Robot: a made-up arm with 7 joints. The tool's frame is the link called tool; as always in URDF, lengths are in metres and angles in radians.
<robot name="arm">
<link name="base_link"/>
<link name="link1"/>
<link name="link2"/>
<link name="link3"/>
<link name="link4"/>
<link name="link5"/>
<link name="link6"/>
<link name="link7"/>
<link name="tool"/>
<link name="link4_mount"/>
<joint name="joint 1" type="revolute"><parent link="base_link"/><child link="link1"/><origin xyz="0.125 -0.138 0.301" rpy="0 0 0"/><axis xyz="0.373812 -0.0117 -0.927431"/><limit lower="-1.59" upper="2.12"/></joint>
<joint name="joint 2" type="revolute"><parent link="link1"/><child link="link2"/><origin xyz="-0.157 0.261 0.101" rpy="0 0 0"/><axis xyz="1 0 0"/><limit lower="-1.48" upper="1.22"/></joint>
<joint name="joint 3" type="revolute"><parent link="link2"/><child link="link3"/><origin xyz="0.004 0.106 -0.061" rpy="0 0 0"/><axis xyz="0.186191 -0.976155 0.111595"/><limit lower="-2.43" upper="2.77"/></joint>
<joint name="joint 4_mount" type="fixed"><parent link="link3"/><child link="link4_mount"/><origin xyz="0.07 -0.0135 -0.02" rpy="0 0 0"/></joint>
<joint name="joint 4" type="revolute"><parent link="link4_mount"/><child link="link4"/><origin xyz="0.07 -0.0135 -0.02" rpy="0 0 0"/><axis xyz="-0.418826 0.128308 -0.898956"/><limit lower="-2.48" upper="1.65"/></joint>
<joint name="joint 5" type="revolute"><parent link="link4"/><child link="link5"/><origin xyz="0.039 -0.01 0.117" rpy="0 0 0"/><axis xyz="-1 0 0"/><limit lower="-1.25" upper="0.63"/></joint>
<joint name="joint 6" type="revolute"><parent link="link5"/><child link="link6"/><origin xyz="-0.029 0.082 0.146" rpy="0 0 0"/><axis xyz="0.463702 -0.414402 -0.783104"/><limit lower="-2.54" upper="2.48"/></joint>
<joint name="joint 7" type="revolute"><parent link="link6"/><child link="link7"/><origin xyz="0.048 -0.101 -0.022" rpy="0 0 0"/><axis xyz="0.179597 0.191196 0.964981"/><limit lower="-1.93" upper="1.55"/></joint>
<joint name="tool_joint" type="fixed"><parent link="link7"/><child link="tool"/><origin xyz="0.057 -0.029 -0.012" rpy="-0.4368 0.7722 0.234"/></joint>
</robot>
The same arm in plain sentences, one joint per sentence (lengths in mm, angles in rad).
The arm has seven revolute joints in a row. What follows holds with every joint at zero, and every direction is one of the base frame's. The first joint is mounted 125 mm along +x and 138 mm along -y and 301 mm along +z from the base frame's origin and turns about the direction (0.373812, -0.0117, -0.927431), from -1.59 to 2.12 rad. The second joint is mounted 157 mm along -x and 261 mm along +y and 101 mm along +z from the first joint and turns about +x, from -1.48 to 1.22 rad. The third joint is mounted 4 mm along +x and 106 mm along +y and 61 mm along -z from the second joint and turns about the direction (0.186191, -0.976155, 0.111595), from -2.43 to 2.77 rad. The fourth joint is mounted 140 mm along +x and 27 mm along -y and 40 mm along -z from the third joint and turns about the direction (-0.418788, 0.128296, -0.898975), from -2.48 to 1.65 rad. The fifth joint is mounted 39 mm along +x and 10 mm along -y and 117 mm along +z from the fourth joint and turns about -x, from -1.25 to 0.63 rad. The sixth joint is mounted 29 mm along -x and 82 mm along +y and 146 mm along +z from the fifth joint and turns about the direction (0.463702, -0.414402, -0.783104), from -2.54 to 2.48 rad. The seventh joint is mounted 48 mm along +x and 101 mm along -y and 22 mm along -z from the sixth joint and turns about the direction (0.179597, 0.191196, 0.964981), from -1.93 to 1.55 rad. The tool frame, which is the frame that the pose is given for, is mounted 57 mm along +x and 29 mm along -y and 12 mm along -z from the seventh joint; its axes are the base frame's turned by roll -0.4368, pitch 0.7722 and yaw 0.234 rad (as in URDF: about the fixed x, then y, then z).
